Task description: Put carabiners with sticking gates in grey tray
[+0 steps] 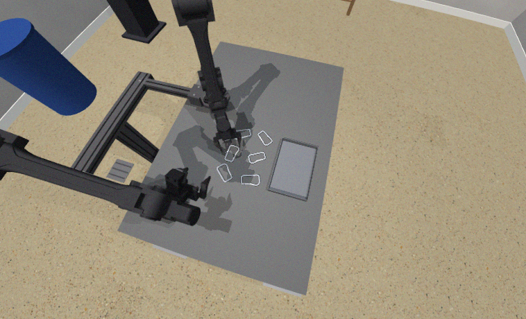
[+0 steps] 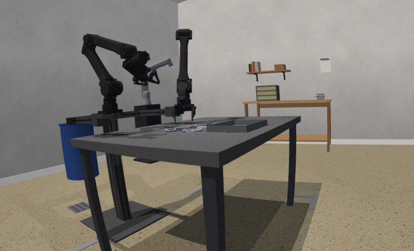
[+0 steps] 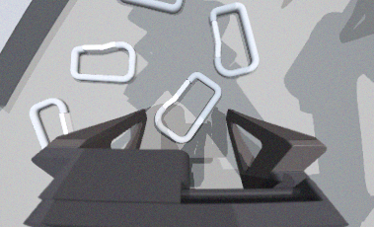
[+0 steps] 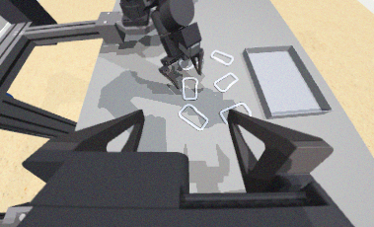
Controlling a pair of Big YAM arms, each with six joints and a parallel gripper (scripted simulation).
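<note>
My left hand is 340 mm short of the grey tray, 20 mm to the right of it and 30 mm above it.
</note>
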